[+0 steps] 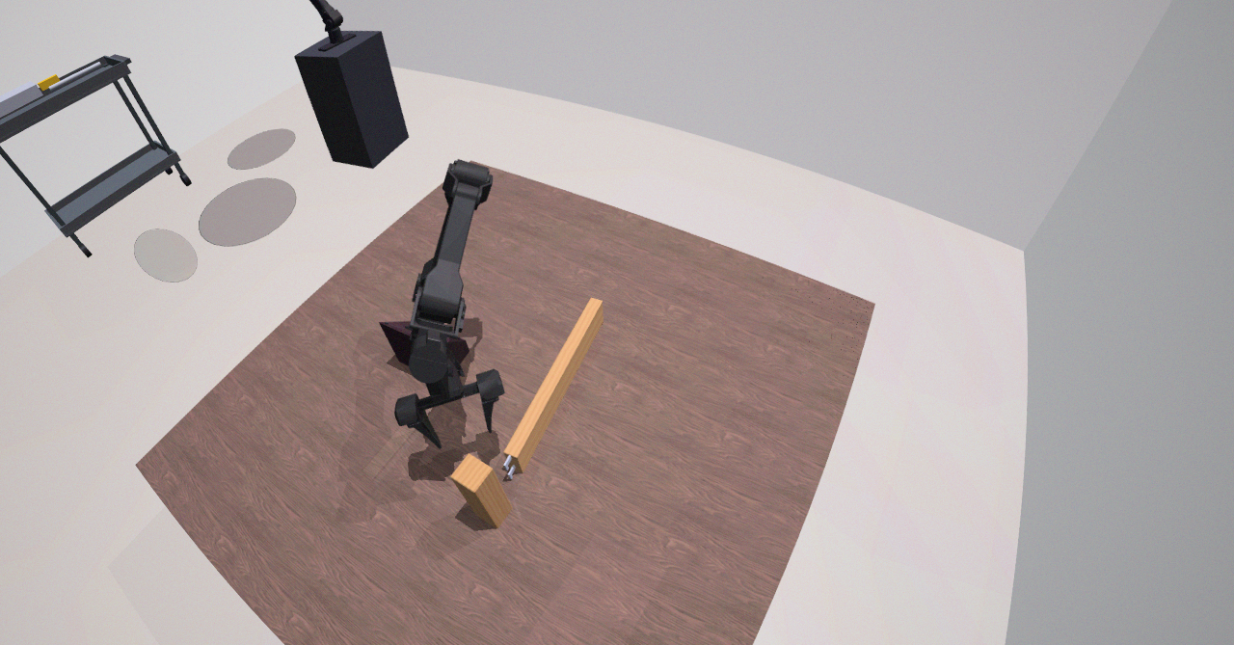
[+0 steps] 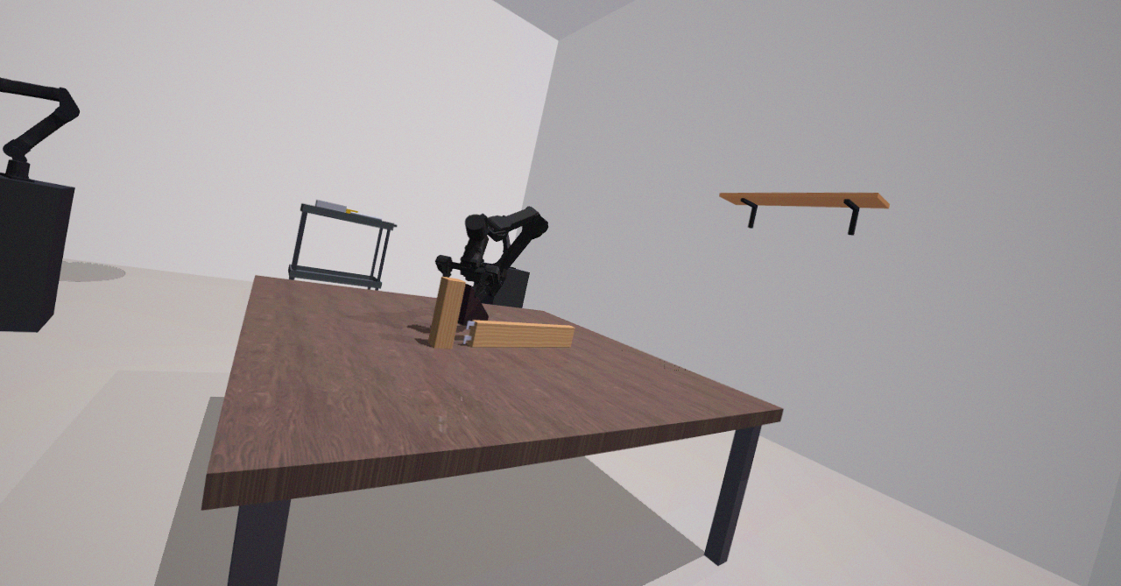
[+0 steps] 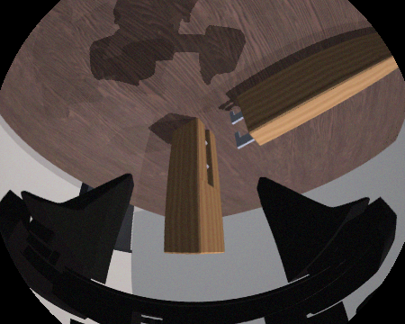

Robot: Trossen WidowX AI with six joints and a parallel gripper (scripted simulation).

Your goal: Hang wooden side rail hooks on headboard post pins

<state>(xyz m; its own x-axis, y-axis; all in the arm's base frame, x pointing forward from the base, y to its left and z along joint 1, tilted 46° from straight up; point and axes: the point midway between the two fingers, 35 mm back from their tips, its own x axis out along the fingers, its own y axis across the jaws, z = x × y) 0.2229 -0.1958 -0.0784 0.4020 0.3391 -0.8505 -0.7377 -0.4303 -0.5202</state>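
Now: the headboard post 60 mm ahead of my gripper tip, 60 mm to the right of it and 50 mm below it.
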